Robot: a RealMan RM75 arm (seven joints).
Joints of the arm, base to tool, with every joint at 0 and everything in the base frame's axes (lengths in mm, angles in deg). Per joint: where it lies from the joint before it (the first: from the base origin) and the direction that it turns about. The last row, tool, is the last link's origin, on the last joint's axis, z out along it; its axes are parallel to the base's.
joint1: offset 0 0 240.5 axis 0 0 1
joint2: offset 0 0 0 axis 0 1 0
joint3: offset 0 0 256 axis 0 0 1
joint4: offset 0 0 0 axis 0 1 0
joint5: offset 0 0 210 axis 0 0 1
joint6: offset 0 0 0 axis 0 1 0
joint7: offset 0 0 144 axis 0 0 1
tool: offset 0 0 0
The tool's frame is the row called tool.
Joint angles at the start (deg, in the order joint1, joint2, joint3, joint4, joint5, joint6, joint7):
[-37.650 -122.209 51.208 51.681 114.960 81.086 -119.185]
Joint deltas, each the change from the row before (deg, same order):
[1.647 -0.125 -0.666 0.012 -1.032 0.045 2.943]
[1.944 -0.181 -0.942 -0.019 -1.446 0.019 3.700]
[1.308 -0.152 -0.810 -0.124 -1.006 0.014 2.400]
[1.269 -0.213 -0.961 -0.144 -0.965 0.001 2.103]
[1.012 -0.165 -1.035 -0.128 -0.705 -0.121 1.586]
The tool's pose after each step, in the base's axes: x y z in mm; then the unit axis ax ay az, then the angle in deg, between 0 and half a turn. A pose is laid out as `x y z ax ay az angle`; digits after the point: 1 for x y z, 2 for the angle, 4 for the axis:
-186.1 377.1 -3.8 -0.9040 -0.3616 -0.2281 168.49
-196.5 372.1 -0.8 -0.9047 -0.3512 -0.2414 166.92
-203.8 368.4 1.4 -0.9039 -0.3462 -0.2514 165.76
-211.0 364.8 3.6 -0.9017 -0.3440 -0.2620 164.55
-217.6 362.2 6.1 -0.8989 -0.3444 -0.2711 163.26

